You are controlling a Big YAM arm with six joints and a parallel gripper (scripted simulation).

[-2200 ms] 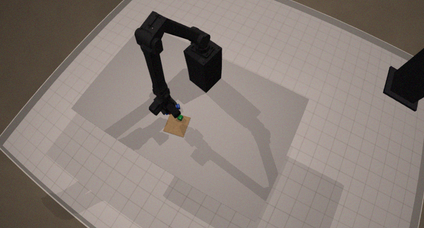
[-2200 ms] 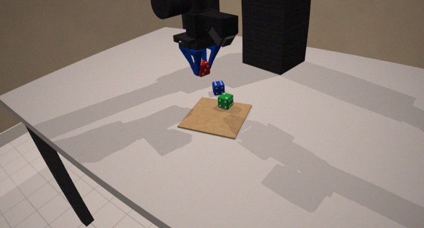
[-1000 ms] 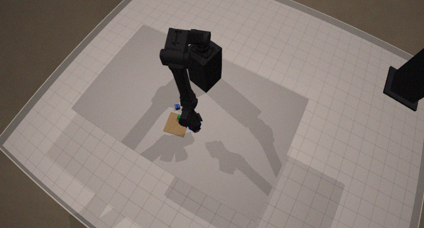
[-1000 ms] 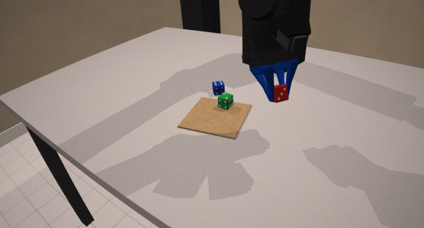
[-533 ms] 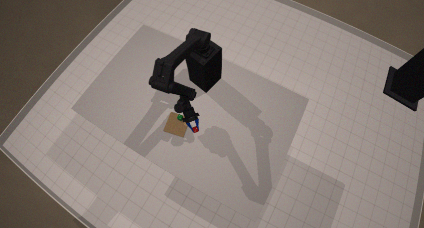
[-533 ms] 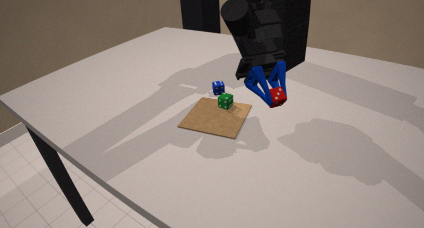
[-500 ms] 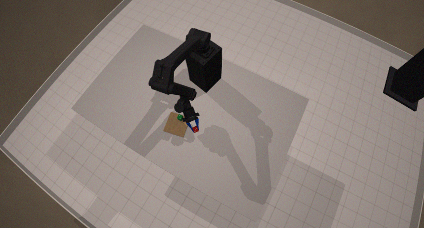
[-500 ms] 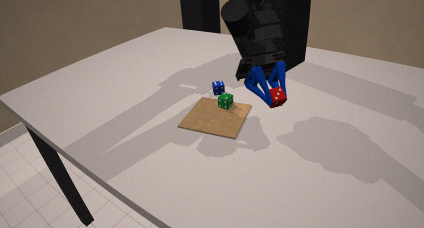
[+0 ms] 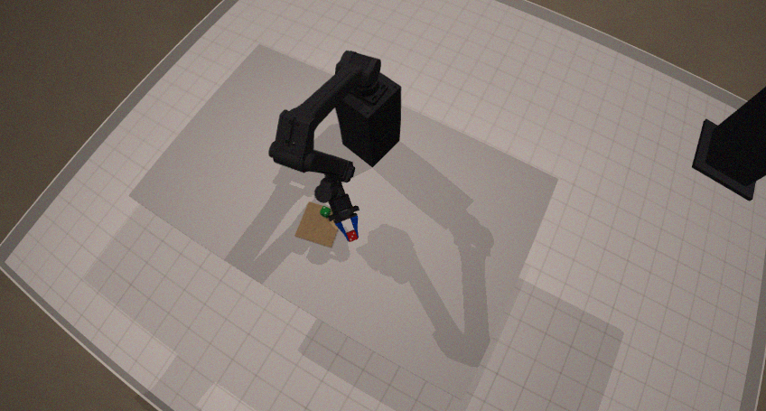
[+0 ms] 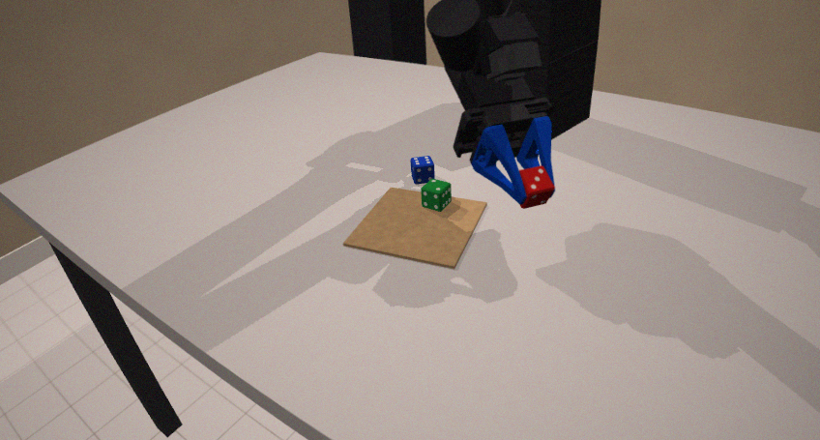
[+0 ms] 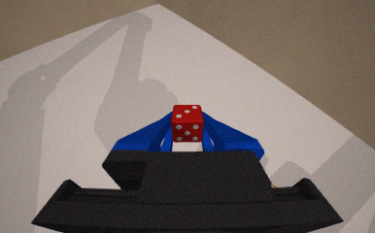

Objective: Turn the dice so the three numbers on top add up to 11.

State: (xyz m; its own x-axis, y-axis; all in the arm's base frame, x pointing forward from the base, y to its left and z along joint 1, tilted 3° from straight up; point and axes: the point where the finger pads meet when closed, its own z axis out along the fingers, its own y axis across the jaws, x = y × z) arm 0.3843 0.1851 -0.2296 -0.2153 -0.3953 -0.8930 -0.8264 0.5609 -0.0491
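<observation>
The green die lies 15 cm to the right of my hand, 8 cm below it and 4 cm behind it. The rest, counted from my hand: tan mat 15 cm to the right, 9 cm below; then red die right at my hand; then blue die 22 cm to the right, 9 cm behind, 8 cm below.
</observation>
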